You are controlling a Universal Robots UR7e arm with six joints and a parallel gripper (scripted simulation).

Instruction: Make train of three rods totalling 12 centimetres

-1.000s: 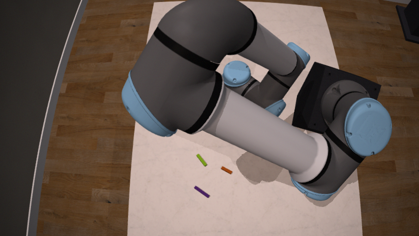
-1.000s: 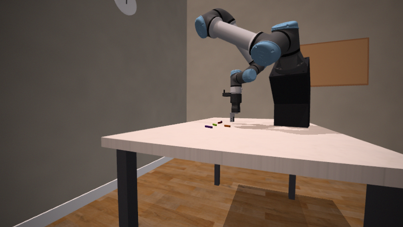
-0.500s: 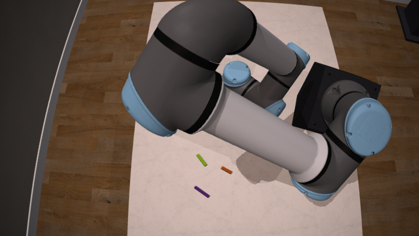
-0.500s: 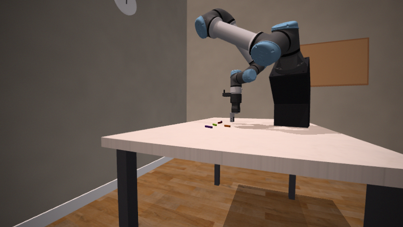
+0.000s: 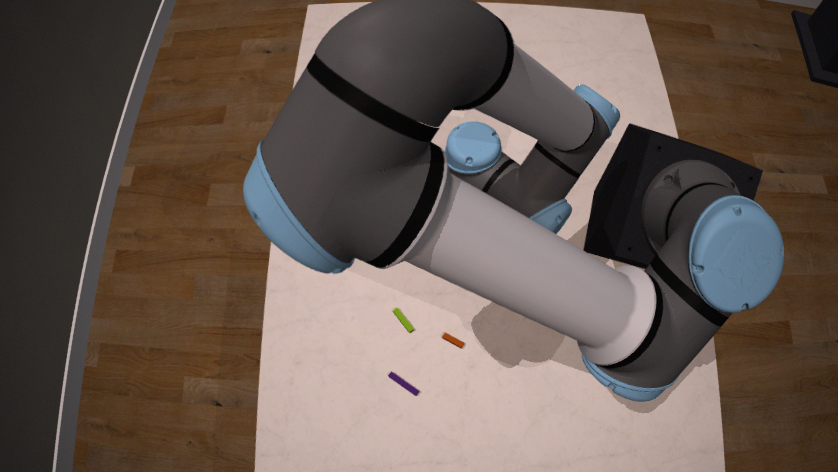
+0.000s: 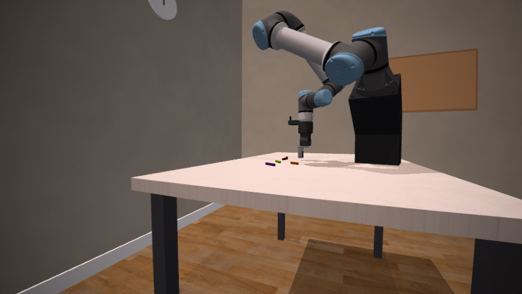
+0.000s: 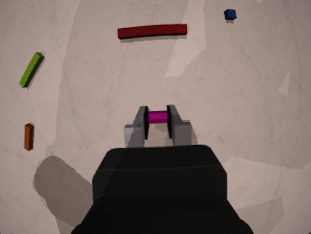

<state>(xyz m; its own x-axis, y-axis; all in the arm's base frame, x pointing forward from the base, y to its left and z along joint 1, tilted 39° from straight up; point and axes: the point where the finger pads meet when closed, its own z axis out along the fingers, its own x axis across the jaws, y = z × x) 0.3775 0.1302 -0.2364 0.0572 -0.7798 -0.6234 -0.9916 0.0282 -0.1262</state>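
Now: hand 1 cm above the magenta rod. The rest, counted from my hand: red rod (9 cm ahead, 1 cm to the left, 3 cm below); blue rod (11 cm ahead, 8 cm to the right, 3 cm below); lime rod (6 cm ahead, 16 cm to the left, 3 cm below).
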